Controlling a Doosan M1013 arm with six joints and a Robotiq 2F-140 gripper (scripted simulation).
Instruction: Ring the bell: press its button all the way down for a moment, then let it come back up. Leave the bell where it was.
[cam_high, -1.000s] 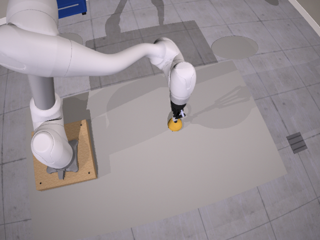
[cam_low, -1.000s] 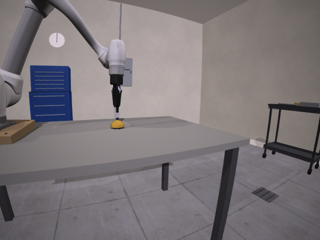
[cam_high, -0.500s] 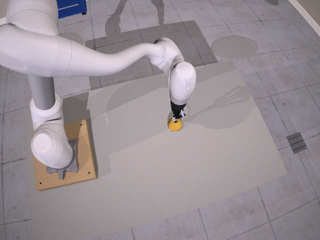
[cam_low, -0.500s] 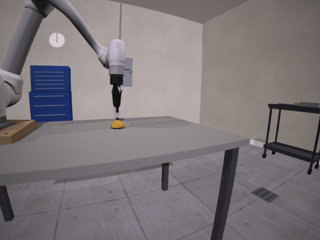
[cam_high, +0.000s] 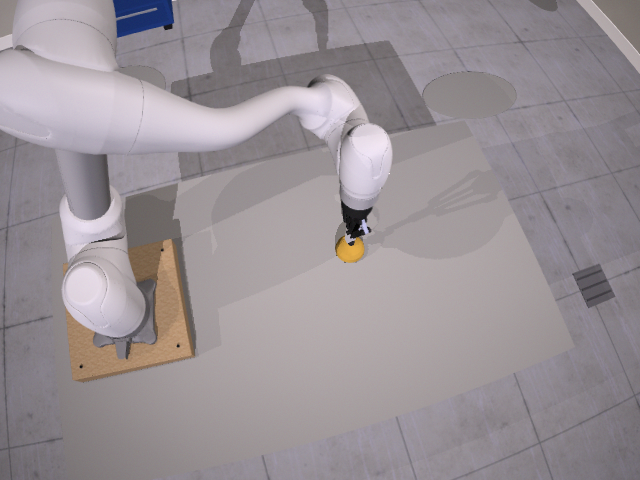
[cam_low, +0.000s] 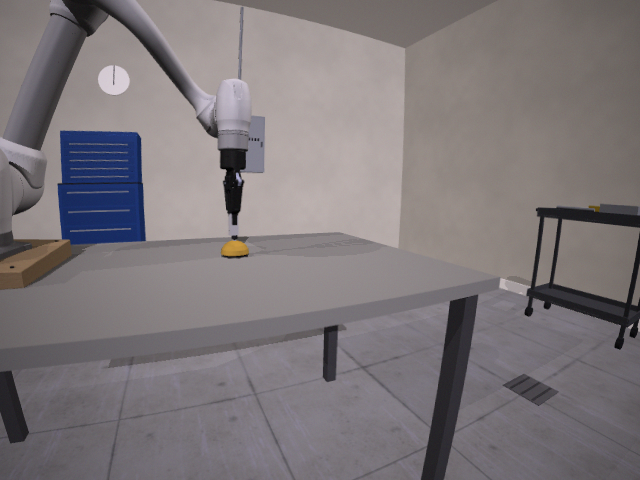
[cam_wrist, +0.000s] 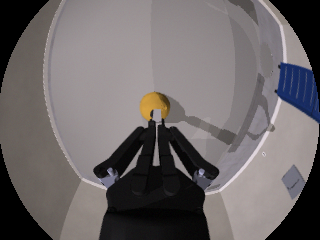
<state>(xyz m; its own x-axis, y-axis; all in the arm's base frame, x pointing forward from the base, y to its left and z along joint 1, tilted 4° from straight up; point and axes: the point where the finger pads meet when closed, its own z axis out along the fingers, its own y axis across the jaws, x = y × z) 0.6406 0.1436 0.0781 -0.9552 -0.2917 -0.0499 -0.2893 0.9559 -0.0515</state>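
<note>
The small dark button lies 40 mm below my hand and 10 mm to the right of it. Round my hand: yellow dome bell 60 mm below, 10 mm to the right.
</note>
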